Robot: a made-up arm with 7 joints. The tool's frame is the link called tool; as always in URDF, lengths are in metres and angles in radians. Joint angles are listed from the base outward.
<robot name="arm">
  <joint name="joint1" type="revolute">
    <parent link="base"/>
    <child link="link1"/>
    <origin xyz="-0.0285 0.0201 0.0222"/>
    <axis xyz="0 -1 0"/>
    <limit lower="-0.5" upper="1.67"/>
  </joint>
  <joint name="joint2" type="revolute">
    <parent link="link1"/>
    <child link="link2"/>
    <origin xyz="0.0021 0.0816 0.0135"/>
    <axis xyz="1 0 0"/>
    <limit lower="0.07" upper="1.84"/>
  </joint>
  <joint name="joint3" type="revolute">
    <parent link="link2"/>
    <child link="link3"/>
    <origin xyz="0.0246 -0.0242 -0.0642"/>
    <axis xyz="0 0 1"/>
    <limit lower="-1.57" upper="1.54"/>
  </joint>
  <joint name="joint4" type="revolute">
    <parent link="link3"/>
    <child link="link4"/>
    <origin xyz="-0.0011 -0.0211 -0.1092"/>
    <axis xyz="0 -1 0"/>
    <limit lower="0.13" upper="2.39"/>
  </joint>
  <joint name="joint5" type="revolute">
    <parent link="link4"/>
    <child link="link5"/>
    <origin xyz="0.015 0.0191 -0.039"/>
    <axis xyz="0 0 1"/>
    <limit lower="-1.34" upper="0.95"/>
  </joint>
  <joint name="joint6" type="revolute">
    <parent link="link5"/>
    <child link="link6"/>
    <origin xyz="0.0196 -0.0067 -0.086"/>
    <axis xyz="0 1 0"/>
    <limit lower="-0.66" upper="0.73"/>
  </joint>
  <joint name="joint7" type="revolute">
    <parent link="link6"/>
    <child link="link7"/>
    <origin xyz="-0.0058 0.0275 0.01"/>
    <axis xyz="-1 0 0"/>
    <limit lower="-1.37" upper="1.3"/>
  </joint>
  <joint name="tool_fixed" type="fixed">
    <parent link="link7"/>
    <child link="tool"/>
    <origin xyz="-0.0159 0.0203 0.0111" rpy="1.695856 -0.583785 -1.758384"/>
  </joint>
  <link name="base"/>
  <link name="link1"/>
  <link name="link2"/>
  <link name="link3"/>
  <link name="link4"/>
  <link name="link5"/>
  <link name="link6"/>
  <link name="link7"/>
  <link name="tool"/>
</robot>
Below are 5 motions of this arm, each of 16 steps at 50 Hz.
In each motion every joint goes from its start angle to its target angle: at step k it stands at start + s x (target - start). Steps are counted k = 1, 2, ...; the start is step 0. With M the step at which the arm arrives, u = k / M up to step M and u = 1 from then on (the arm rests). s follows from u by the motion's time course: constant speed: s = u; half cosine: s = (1 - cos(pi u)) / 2; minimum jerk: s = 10 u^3 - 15 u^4 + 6 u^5.
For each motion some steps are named. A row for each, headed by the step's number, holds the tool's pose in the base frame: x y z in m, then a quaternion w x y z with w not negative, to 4 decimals.
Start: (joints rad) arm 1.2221 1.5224 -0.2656 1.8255 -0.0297 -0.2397 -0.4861
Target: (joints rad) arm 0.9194 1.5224 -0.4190 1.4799 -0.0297 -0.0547 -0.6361
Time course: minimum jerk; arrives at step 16
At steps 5, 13, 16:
5: 0.0358 0.2465 0.1334 0.8050 -0.4794 0.2488 0.2455
13: 0.0705 0.2684 0.1049 0.6498 -0.5833 0.3039 0.3811
16: 0.0722 0.2697 0.1026 0.6394 -0.5876 0.3048 0.3911

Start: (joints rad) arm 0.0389 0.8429 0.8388 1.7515 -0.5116 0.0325 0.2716
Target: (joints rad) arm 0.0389 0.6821 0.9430 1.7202 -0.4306 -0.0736 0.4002
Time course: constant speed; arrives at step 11
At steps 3, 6, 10, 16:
3: 0.0362 0.2429 0.0093 0.3770 -0.5775 0.5011 0.5228
6: 0.0343 0.2449 0.0039 0.3669 -0.5797 0.5220 0.5068
10: 0.0315 0.2472 -0.0039 0.3544 -0.5820 0.5483 0.4848
16: 0.0308 0.2477 -0.0059 0.3514 -0.5825 0.5546 0.4792

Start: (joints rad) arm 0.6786 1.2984 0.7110 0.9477 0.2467 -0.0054 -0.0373
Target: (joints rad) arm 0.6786 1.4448 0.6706 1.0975 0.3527 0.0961 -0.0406
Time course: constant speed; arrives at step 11
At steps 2, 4, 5, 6, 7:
2: 0.0150 0.3382 0.0767 0.4074 -0.8241 0.3844 0.0844
4: 0.0117 0.3359 0.0831 0.4190 -0.8183 0.3836 0.0871
5: 0.0101 0.3346 0.0862 0.4247 -0.8153 0.3834 0.0887
6: 0.0085 0.3333 0.0892 0.4303 -0.8122 0.3834 0.0903
7: 0.0070 0.3320 0.0923 0.4359 -0.8091 0.3834 0.0920

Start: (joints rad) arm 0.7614 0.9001 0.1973 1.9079 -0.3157 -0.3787 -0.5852
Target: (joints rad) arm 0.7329 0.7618 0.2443 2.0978 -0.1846 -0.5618 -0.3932
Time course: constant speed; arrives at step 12
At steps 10, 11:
10: 0.0816 0.2035 0.0627 0.8760 -0.3970 0.2661 -0.0646
11: 0.0812 0.2021 0.0623 0.8800 -0.3861 0.2671 -0.0722

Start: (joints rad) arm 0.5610 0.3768 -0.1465 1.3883 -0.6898 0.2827 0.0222
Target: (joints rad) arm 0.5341 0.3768 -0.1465 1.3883 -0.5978 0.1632 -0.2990
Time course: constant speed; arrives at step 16
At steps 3, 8, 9, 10, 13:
3: 0.1526 0.1447 -0.0171 0.3413 -0.4868 0.6713 0.4425
8: 0.1517 0.1457 -0.0208 0.3662 -0.5135 0.6553 0.4156
9: 0.1515 0.1459 -0.0216 0.3709 -0.5189 0.6520 0.4100
10: 0.1513 0.1461 -0.0223 0.3755 -0.5243 0.6486 0.4043
13: 0.1509 0.1466 -0.0247 0.3887 -0.5405 0.6382 0.3867

